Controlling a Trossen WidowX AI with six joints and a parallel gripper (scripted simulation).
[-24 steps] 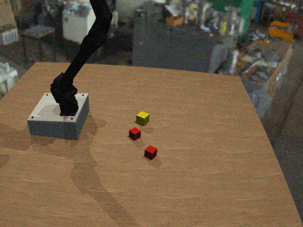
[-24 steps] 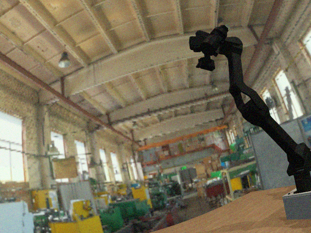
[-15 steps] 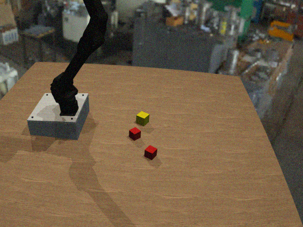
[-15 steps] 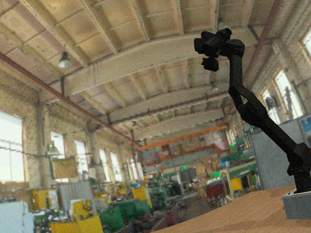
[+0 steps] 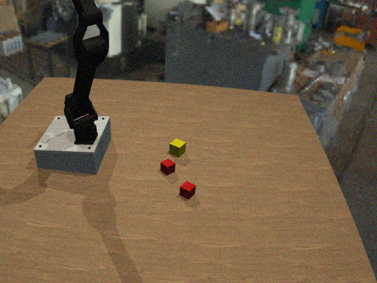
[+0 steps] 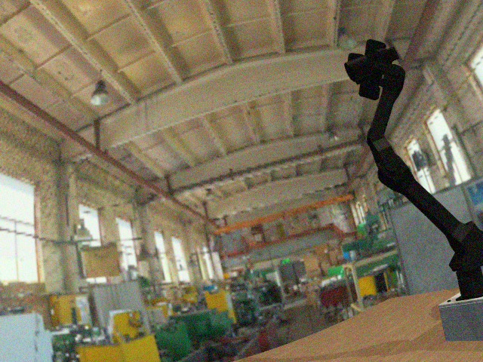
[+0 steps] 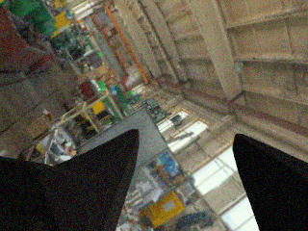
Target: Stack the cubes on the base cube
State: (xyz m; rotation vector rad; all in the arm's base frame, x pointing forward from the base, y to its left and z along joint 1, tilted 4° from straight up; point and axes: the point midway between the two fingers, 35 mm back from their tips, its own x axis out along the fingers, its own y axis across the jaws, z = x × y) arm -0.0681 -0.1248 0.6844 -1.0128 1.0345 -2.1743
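The yellow cube lies 42 cm ahead of my gripper tip, 24 cm to the left of it and 75 cm below it.
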